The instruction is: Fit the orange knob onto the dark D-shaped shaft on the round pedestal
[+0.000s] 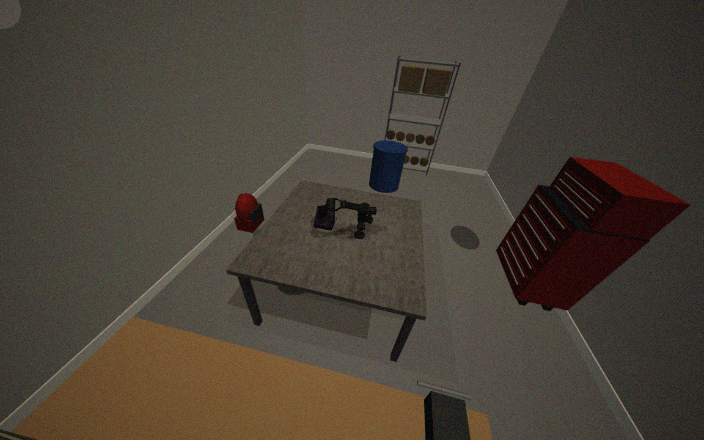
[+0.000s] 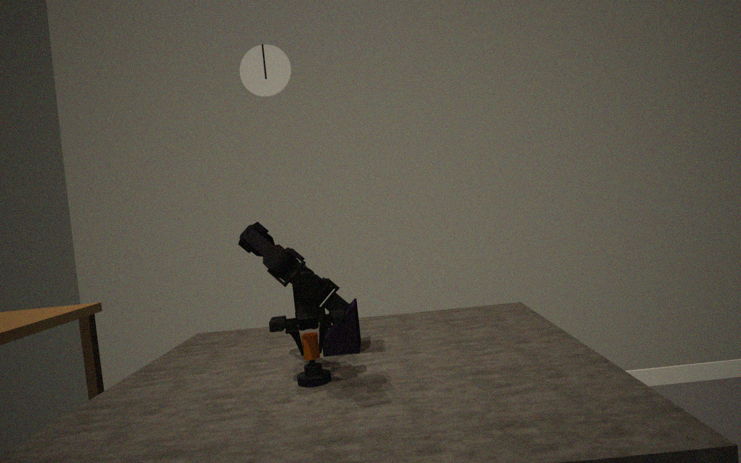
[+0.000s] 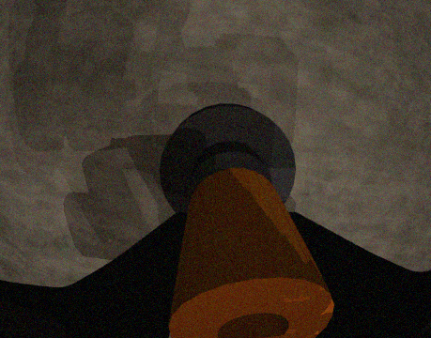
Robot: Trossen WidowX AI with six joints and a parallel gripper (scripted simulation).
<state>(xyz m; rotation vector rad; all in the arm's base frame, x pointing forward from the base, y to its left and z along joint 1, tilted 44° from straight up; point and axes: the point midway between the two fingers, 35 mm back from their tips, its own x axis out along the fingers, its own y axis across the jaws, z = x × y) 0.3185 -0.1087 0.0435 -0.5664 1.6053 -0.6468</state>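
Right now the orange knob is 20 mm above my gripper tip. Also, from my gripper tip: dark round pedestal: 40 mm below.
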